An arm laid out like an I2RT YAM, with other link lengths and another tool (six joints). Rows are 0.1 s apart.
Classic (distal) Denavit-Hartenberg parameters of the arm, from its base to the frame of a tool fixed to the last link. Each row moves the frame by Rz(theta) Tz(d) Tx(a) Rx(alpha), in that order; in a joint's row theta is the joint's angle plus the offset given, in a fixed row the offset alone. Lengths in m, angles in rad.
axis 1: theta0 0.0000, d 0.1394, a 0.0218, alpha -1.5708
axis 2: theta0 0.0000, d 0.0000, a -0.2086, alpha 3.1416
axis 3: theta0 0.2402, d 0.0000, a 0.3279, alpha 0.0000
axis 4: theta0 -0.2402, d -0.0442, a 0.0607, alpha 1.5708
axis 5: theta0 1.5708, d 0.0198, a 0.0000, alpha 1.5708
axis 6: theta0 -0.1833, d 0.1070, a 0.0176, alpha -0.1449
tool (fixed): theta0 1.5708, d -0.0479, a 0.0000, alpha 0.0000
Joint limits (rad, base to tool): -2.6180..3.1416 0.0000..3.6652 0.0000..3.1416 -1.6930..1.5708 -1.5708..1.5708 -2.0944..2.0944
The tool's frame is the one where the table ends.
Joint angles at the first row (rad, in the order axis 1, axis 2, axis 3, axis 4, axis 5, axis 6):
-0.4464 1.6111 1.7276 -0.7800 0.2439 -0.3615
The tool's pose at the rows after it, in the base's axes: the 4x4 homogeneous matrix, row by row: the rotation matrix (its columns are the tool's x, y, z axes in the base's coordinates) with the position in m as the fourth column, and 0 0 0 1 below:
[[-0.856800 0.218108 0.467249 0.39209], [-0.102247 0.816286 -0.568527 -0.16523], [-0.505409 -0.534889 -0.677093 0.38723], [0 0 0 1]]
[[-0.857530 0.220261 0.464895 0.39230], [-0.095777 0.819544 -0.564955 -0.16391], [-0.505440 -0.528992 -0.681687 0.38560], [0 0 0 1]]
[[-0.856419 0.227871 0.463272 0.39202], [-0.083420 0.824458 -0.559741 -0.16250], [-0.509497 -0.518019 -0.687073 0.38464], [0 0 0 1]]
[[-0.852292 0.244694 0.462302 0.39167], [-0.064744 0.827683 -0.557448 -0.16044], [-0.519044 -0.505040 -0.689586 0.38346], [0 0 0 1]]
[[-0.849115 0.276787 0.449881 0.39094], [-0.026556 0.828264 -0.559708 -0.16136], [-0.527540 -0.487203 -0.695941 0.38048], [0 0 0 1]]
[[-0.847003 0.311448 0.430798 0.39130], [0.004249 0.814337 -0.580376 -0.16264], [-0.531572 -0.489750 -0.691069 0.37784], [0 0 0 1]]
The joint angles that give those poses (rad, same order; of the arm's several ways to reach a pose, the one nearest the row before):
-0.4422 1.6081 1.7242 -0.7794 0.2468 -0.3580
-0.4387 1.6076 1.7203 -0.7822 0.2481 -0.3485
-0.4354 1.6064 1.7182 -0.7875 0.2483 -0.3316
-0.4298 1.6024 1.7113 -0.7872 0.2538 -0.3061
-0.4296 1.6043 1.7064 -0.7900 0.2667 -0.2675
-0.4268 1.6091 1.7016 -0.7813 0.3007 -0.2416

